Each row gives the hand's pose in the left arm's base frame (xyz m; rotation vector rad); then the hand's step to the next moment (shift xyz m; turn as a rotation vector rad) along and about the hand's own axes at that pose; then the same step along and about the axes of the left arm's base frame.
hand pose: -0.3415 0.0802 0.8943 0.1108 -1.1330 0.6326
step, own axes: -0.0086 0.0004 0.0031 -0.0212 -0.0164 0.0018
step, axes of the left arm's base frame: -0.0050 -0.0044 -0.0062 0.0014 -0.0230 -0.0139
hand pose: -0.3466 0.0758 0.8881 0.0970 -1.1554 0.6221
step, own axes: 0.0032 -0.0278 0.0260 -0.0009 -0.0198 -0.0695
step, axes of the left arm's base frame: -0.0065 -0.0317 0.0204 0.0670 0.0098 -0.0252
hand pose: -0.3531 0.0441 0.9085 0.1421 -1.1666 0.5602
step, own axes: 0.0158 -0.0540 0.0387 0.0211 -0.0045 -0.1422
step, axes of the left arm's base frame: -0.0015 -0.0558 0.0393 0.1259 0.0586 -0.0374
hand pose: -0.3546 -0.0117 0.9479 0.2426 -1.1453 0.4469
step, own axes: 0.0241 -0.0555 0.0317 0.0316 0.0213 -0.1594
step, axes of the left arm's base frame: 0.0077 -0.0569 0.0370 0.1317 0.0908 -0.0357
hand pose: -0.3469 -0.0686 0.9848 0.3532 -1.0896 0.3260
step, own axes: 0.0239 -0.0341 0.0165 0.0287 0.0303 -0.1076
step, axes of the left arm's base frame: 0.0115 -0.0358 0.0244 0.0853 0.0762 -0.0155
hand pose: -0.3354 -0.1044 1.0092 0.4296 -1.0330 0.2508
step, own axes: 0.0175 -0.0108 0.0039 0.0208 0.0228 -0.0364
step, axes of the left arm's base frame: 0.0099 -0.0114 0.0145 0.0293 0.0369 0.0072
